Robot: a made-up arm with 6 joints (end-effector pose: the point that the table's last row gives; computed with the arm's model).
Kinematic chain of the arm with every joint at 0, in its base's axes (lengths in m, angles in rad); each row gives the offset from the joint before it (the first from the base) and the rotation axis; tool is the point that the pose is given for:
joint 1: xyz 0 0 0.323 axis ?
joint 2: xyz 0 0 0 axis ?
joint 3: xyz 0 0 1.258 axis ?
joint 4: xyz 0 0 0 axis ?
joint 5: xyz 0.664 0 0 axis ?
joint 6: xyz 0 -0.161 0 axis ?
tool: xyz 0 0 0
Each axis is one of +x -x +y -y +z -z.
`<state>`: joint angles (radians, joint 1 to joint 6).
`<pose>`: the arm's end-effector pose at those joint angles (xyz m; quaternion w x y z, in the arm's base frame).
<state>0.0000 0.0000 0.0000 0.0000 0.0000 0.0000</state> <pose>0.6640 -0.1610 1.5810 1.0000 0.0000 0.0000 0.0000</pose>
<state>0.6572 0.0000 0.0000 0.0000 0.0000 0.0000</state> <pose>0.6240 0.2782 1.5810 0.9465 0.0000 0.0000 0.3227</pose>
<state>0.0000 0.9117 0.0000 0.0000 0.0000 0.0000</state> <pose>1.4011 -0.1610 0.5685 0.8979 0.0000 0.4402 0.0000</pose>
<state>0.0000 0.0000 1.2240 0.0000 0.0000 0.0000</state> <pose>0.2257 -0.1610 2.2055 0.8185 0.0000 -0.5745 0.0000</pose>
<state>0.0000 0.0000 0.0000 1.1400 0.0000 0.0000</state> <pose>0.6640 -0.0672 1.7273 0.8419 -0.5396 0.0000 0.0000</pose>
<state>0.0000 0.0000 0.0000 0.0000 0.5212 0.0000</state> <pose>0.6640 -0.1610 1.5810 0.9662 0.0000 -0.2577 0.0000</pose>
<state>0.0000 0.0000 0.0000 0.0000 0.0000 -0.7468</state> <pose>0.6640 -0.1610 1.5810 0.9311 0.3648 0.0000 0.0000</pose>
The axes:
joint 1: +z
joint 2: +y
joint 3: -y
joint 4: -x
joint 5: -y
joint 6: -x

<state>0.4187 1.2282 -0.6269 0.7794 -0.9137 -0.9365</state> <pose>1.0582 0.3456 0.0765 0.3524 -0.4046 0.8228 -0.1874</pose>
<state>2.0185 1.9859 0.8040 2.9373 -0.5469 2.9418</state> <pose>-0.7625 1.2237 -0.7864 0.5888 -0.1698 0.2960 0.7328</pose>
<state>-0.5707 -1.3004 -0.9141 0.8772 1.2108 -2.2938</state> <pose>-0.5974 0.2612 1.0239 0.7757 0.3675 -0.2242 0.4614</pose>
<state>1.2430 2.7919 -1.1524 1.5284 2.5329 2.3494</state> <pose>-0.0405 -0.1404 -0.4930 0.4525 -0.3373 0.0567 0.8236</pose>
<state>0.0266 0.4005 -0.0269 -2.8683 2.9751 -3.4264</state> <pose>1.0722 0.1836 1.1667 0.1183 0.0704 -0.9530 0.2699</pose>
